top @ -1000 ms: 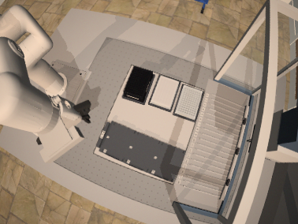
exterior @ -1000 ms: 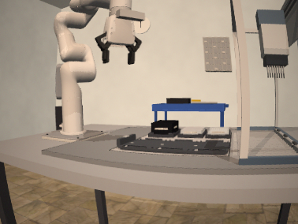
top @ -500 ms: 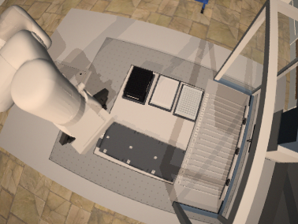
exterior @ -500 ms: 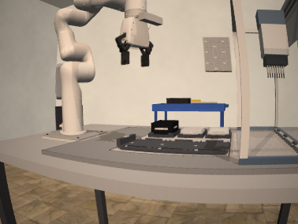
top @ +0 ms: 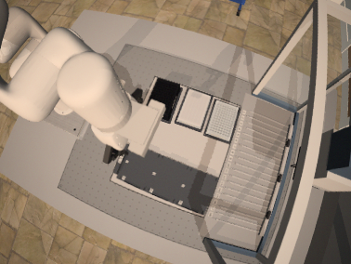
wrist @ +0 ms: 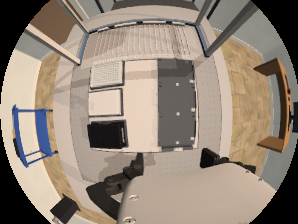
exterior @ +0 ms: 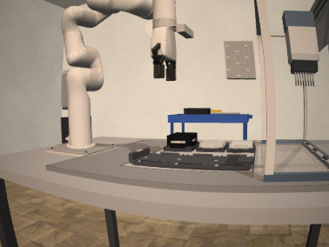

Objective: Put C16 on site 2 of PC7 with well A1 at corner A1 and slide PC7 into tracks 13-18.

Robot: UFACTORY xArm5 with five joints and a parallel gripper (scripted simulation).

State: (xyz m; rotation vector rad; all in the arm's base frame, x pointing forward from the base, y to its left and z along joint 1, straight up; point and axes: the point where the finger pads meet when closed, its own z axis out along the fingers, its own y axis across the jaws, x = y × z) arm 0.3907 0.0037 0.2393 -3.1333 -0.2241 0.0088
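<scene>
Now: the plate nest S2 24 cm below my hand, 21 cm to the left of it and 7 cm ahead of it. Round my hand: instrument frame post (34 cm ahead, 16 cm to the right); then carrier PC7 (23 cm below, 11 cm ahead, 4 cm to the right); then black deep-well block C51 (21 cm below, 18 cm to the left, 4 cm behind).
</scene>
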